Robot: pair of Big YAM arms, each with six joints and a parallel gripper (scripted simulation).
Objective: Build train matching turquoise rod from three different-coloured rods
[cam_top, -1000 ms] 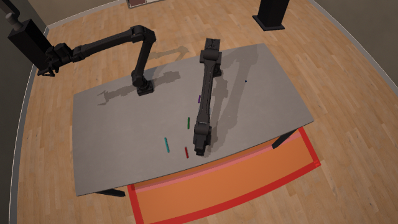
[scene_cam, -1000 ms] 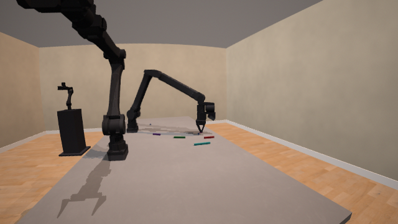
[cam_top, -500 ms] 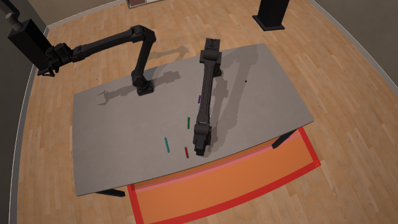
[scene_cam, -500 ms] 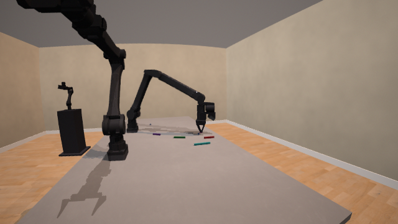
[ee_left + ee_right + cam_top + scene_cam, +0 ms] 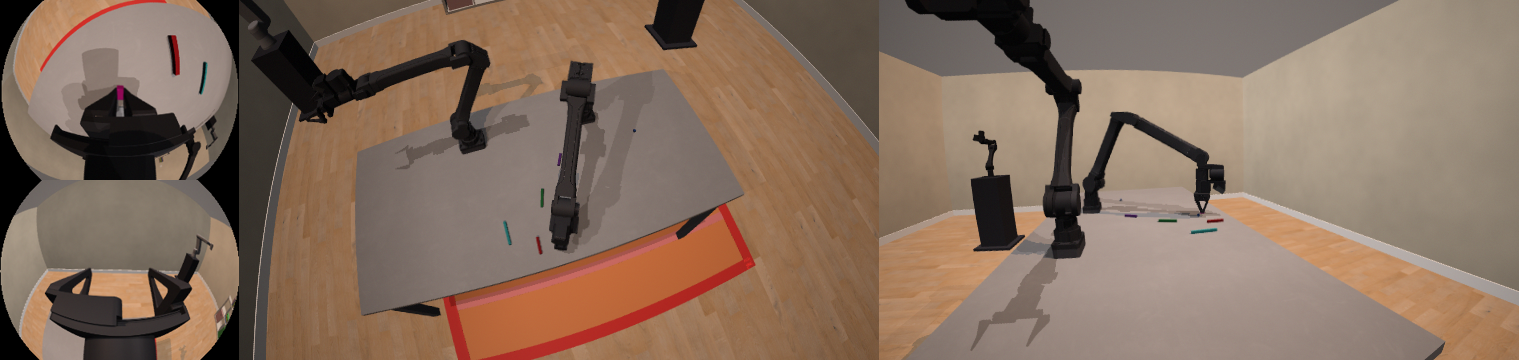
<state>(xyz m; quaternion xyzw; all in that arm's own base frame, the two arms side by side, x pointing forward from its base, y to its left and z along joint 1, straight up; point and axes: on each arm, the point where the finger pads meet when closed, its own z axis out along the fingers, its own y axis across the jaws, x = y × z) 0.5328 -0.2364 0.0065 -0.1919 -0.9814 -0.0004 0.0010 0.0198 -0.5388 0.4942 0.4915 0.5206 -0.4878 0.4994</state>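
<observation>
Right now the magenta rod is right at my left hand. Also, from my left hand: turquoise rod 22 cm to the right, 6 cm behind, 2 cm below; then red rod 11 cm to the right, 2 cm below, 2 cm ahead; then green rod 17 cm behind, 4 cm to the right, 2 cm below.
</observation>
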